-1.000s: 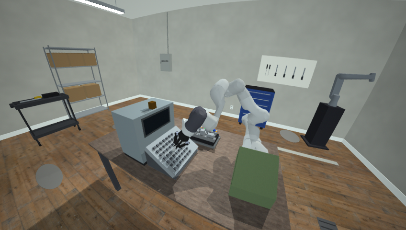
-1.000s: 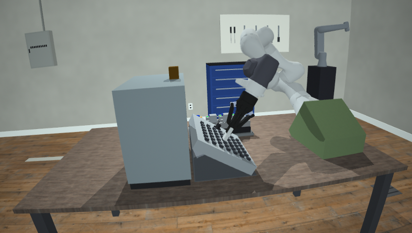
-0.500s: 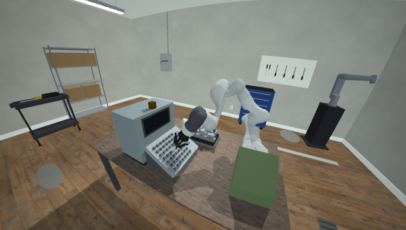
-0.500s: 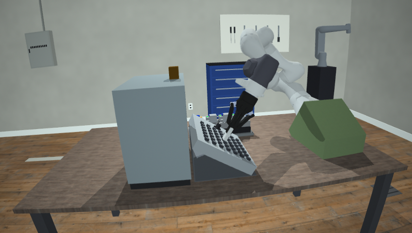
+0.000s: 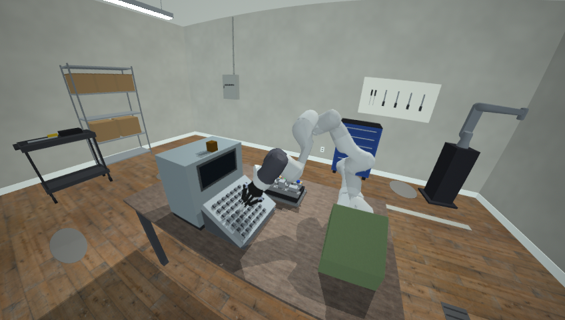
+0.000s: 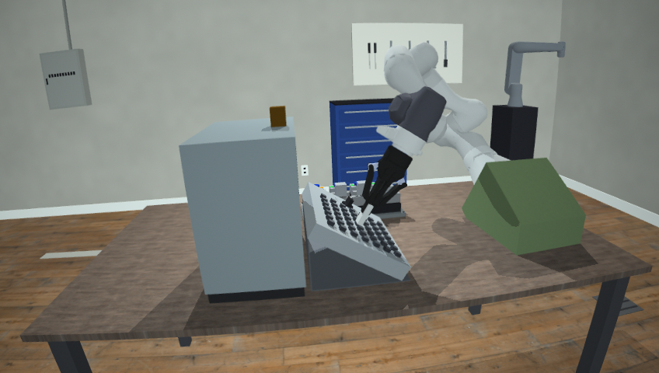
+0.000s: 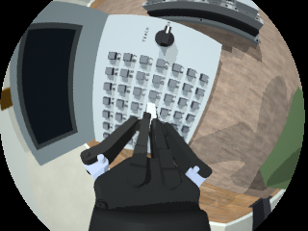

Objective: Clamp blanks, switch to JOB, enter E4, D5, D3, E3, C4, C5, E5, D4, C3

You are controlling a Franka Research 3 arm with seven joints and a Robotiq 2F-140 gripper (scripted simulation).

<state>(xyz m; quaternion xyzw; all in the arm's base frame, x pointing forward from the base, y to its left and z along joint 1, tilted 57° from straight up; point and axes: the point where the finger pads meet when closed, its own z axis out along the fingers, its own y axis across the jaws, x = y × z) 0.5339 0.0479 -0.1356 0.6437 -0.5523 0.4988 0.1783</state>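
Right now the key D3 is 20 mm ahead of my hand, 30 mm to the left of it and 30 mm below it. Also, from my hand: black selector knob: 170 mm to the right, 20 mm below; sloped keypad: 40 mm ahead, 50 mm to the right, 60 mm below.
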